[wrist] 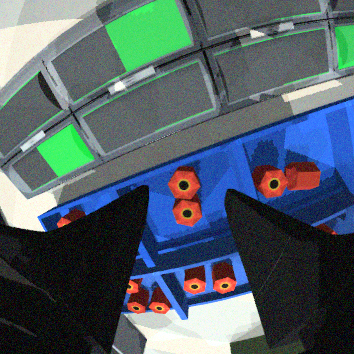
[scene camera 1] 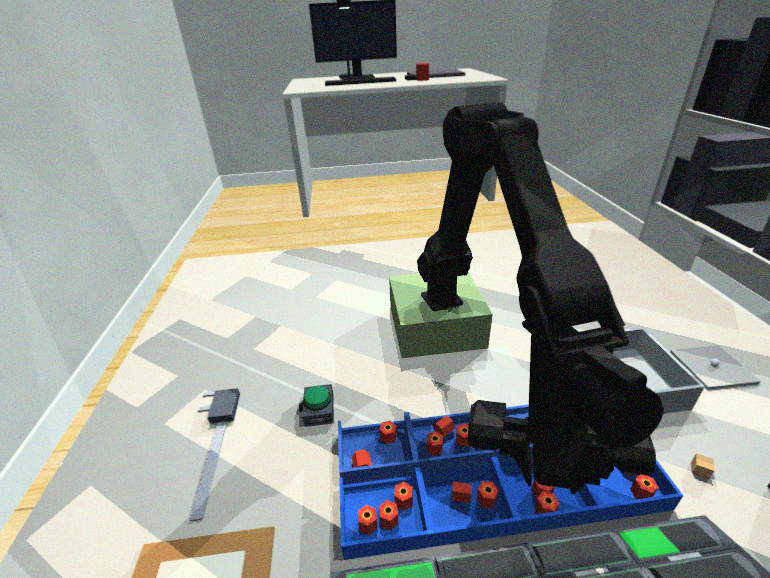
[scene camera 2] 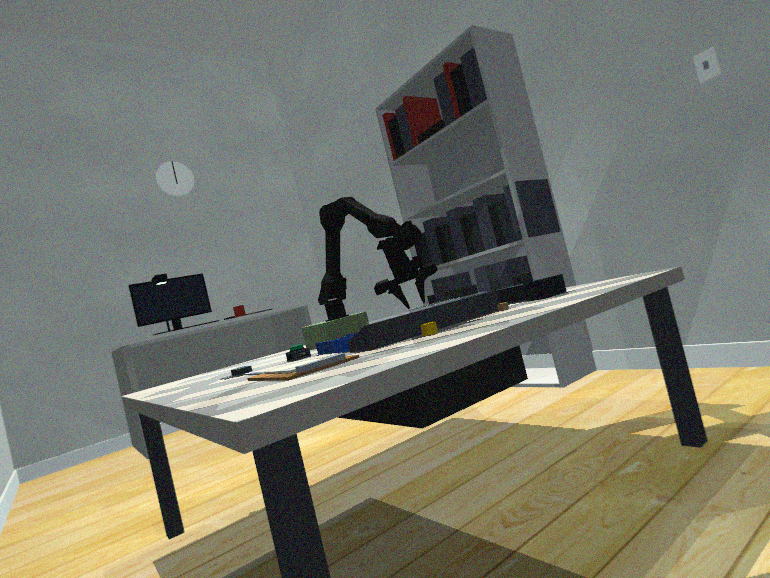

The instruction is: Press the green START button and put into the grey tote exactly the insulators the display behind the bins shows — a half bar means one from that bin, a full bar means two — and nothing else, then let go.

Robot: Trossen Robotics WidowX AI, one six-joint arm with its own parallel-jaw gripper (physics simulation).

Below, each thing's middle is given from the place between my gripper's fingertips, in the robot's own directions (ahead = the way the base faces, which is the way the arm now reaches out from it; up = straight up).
Right now the display (scene camera 1: 729,545) is 80 mm ahead of my hand, 60 mm to the right of it and 40 mm below it. Also, from my hand: wooden board (scene camera 1: 257,543): 440 mm to the right, 60 mm below; grey hand tool (scene camera 1: 223,408): 270 mm behind, 420 mm to the right, 60 mm below; green START button (scene camera 1: 317,408): 280 mm behind, 250 mm to the right, 50 mm below.
